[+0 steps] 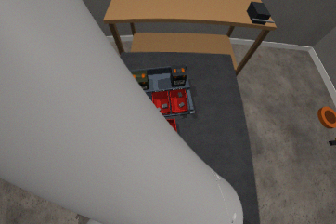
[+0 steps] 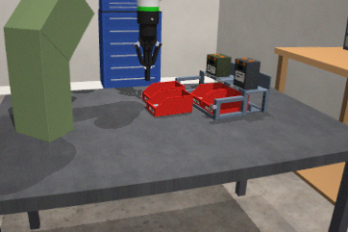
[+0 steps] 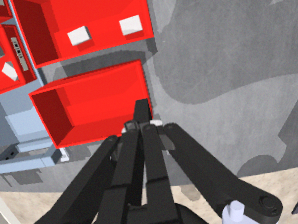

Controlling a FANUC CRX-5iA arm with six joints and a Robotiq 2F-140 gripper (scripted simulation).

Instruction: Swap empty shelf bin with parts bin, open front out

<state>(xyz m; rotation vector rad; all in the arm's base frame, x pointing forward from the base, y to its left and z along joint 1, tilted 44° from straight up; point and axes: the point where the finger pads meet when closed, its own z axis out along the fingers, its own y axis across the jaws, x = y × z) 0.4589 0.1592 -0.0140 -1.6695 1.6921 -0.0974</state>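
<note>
Now: the part 100 mm ahead of my hand, 100 mm to the right of it and 130 mm below it. The rest, counted from my hand: grey shelf (310 mm ahead, 70 mm to the right, 70 mm below); dark box (400 mm ahead, 170 mm to the right, 20 mm above).
</note>
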